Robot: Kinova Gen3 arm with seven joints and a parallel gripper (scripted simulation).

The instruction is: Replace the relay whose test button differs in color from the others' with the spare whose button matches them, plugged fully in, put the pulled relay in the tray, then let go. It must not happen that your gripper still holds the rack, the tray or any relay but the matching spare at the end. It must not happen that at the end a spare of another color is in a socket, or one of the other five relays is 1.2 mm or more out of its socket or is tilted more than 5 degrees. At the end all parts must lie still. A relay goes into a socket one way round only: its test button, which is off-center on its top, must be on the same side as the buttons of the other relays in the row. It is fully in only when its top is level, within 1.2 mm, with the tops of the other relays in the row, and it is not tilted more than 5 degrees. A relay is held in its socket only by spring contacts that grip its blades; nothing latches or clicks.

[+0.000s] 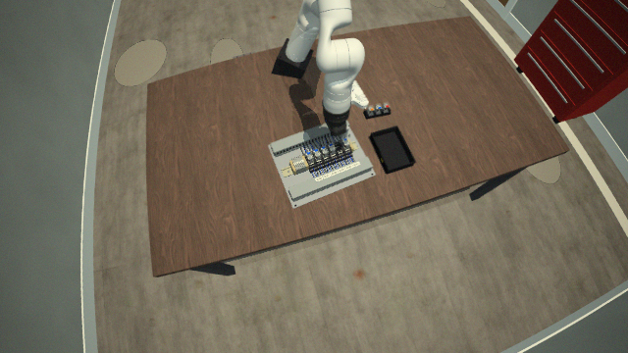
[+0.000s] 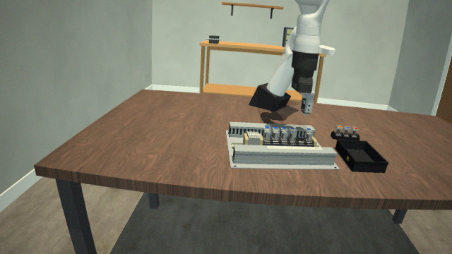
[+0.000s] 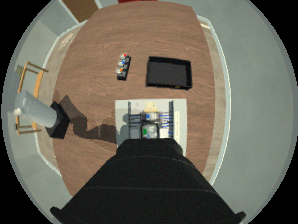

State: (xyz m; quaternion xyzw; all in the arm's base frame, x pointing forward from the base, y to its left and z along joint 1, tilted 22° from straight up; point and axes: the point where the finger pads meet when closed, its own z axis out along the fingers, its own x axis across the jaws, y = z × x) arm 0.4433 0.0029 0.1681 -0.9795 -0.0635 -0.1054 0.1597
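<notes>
My hand is 50 mm short of the black tray, 190 mm to the right of it and 130 mm above it. From my hand the other things lie so: grey relay (10 mm below); then black stand (130 mm behind, 200 mm to the left, 140 mm below).
</notes>
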